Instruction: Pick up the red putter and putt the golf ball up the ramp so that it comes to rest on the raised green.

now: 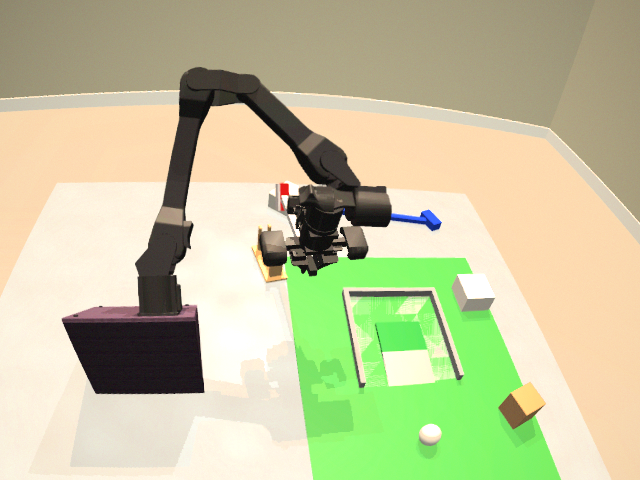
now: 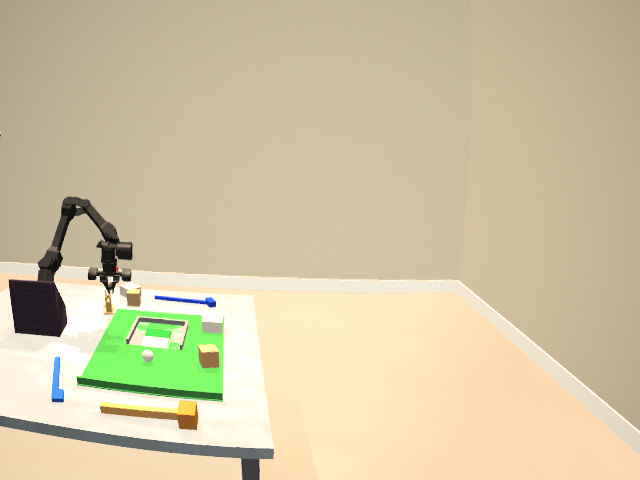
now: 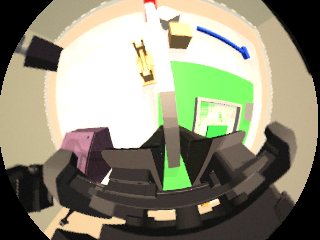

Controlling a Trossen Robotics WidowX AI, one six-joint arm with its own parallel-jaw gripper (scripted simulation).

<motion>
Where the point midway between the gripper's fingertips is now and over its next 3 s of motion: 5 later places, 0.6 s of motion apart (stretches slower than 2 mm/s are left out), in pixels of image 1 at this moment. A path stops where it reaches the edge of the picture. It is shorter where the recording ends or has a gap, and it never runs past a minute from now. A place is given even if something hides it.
The gripper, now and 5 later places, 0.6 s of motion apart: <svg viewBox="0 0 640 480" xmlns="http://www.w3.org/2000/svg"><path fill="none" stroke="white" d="M306 271L343 312L358 369L339 438L328 458L324 464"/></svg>
</motion>
